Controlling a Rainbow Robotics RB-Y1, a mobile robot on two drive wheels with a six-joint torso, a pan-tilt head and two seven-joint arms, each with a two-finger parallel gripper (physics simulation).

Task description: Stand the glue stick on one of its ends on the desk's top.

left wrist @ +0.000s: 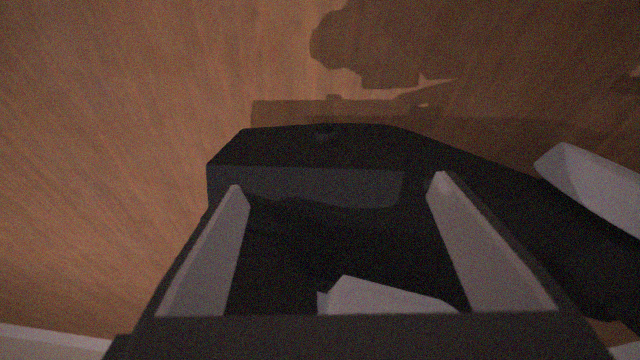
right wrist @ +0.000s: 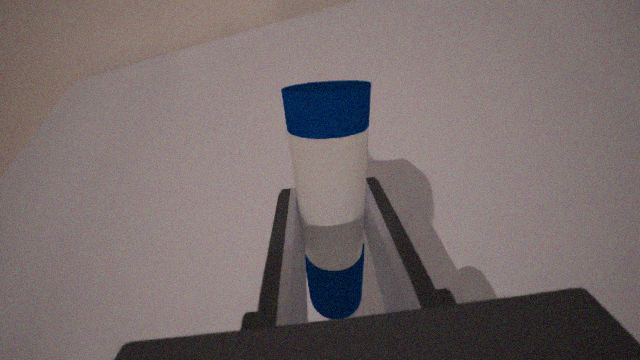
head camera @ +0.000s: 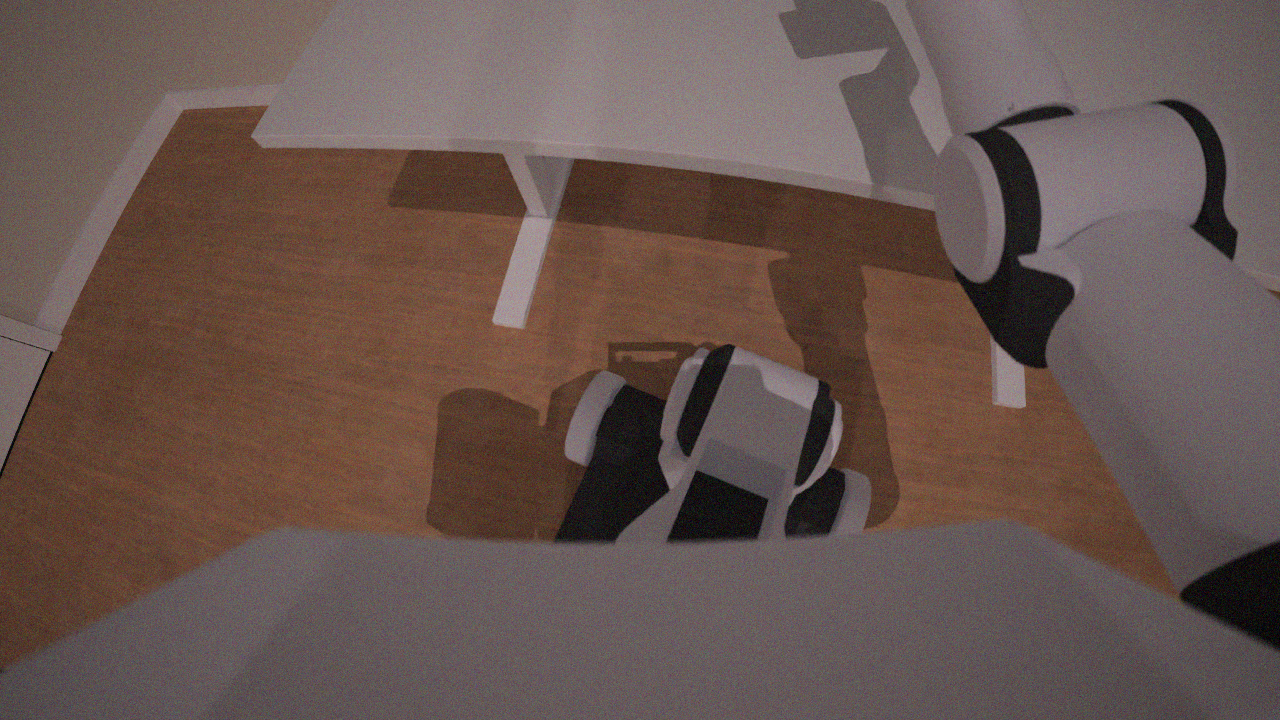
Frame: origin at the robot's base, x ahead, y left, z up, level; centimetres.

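Where they show: left gripper, fingertip midpoint: (left wrist: 334, 190); right gripper, fingertip midpoint: (right wrist: 329, 196).
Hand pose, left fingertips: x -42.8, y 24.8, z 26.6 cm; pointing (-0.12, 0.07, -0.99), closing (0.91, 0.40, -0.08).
Note:
After its pixels a point has its place.
The glue stick (right wrist: 330, 180) @(z 85.8, x 54.7, y 11.9 cm), white with blue ends, is held between the fingers of my right gripper (right wrist: 329, 196) @(z 82.5, x 55.3, y 12.7 cm) in the right wrist view. One blue end sticks out past the fingertips and the other lies nearer the palm. The white desk's top (head camera: 554, 80) @(z 72.1, x 25.1, y 34.1 cm) (right wrist: 175, 150) @(z 72.1, x 63.1, y 40.3 cm) fills most of the background behind it, with the gripper's shadow falling on it. How far the glue stick is from the desk's top I cannot tell. The glue stick and right gripper do not show in the head camera. My left gripper (left wrist: 334, 190) @(z 26.6, x -42.9, y 24.8 cm) is open, with no object between its fingers, over the wooden floor.
In the head camera my right arm (head camera: 1100, 197) @(z 94.8, x 7.7, y -8.7 cm) reaches over the right side of the desk. White desk legs (head camera: 523, 273) (head camera: 1008, 376) stand on the wooden floor (head camera: 295, 313) @(z 0.1, x -7.6, y 122.4 cm). The robot's base (head camera: 617, 429) @(z 21.2, x -1.6, y 19.7 cm) shows below, and a white cabinet (head camera: 17, 385) @(z 6.3, x -74.9, y 218.1 cm) stands at the left edge.

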